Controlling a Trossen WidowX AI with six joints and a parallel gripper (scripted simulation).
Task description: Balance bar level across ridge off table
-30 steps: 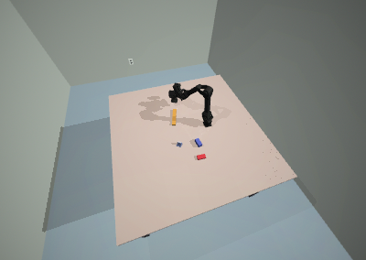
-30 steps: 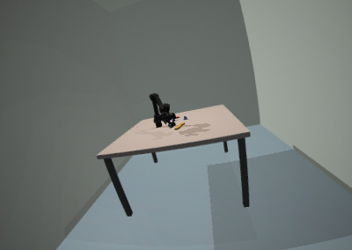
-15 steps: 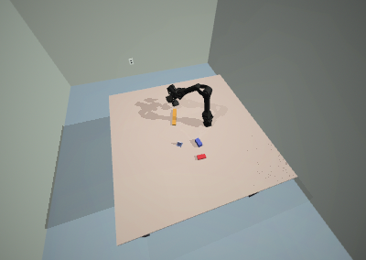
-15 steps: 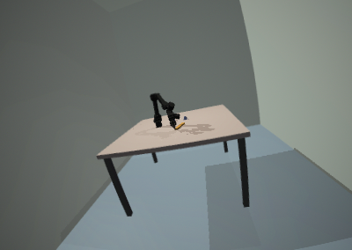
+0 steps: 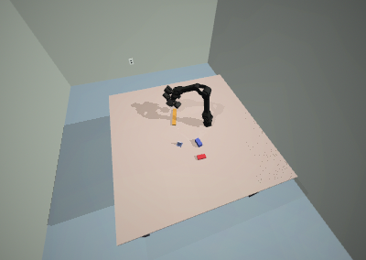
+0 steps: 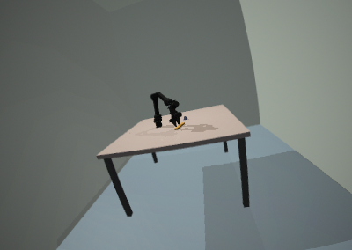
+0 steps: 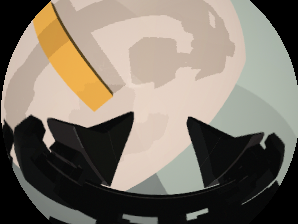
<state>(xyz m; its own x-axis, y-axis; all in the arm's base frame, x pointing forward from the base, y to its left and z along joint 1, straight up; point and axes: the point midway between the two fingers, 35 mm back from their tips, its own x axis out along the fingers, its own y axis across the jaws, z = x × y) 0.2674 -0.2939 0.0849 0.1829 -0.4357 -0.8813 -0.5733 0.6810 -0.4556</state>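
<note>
Right now my gripper tip is 140 mm to the right of the orange bar and 50 mm above it. The rest, counted from my gripper tip: red block 100 mm behind, 600 mm to the left, 50 mm below; then blue block 120 mm behind, 480 mm to the left, 40 mm below.
</note>
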